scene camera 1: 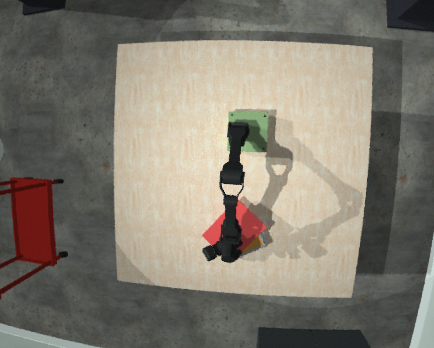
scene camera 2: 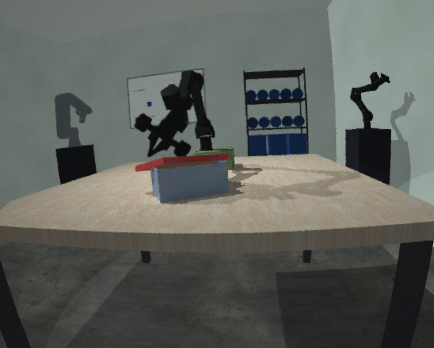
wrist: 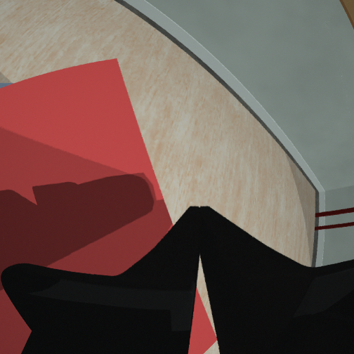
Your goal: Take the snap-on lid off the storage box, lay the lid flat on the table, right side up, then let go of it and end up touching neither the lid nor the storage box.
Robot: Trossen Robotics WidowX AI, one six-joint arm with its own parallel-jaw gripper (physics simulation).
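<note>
The red lid point(scene camera 1: 213, 232) point(scene camera 2: 187, 160) point(wrist: 85, 115) rests askew on top of the storage box, top side up. It is turned against the box, overhangs it at the left and looks slightly tilted. The blue-grey storage box point(scene camera 2: 192, 182) point(wrist: 4, 85) stands on the table; in scene camera 1 its orange-brown inside point(scene camera 1: 253, 245) shows at the near right, uncovered by the lid. My gripper point(scene camera 2: 150, 153) point(wrist: 197, 215) is shut and empty, its tips pointing down close by the lid's edge. Whether they touch the lid I cannot tell. In scene camera 1 the wrist hides the tips.
The arm's green base block point(scene camera 1: 248, 145) point(scene camera 2: 227, 156) stands farther back on the wooden table point(scene camera 1: 165, 125) point(scene camera 2: 280, 210). The arm reaches from it over the lid. A red stool or chair point(scene camera 1: 34, 220) stands on the floor at the left.
</note>
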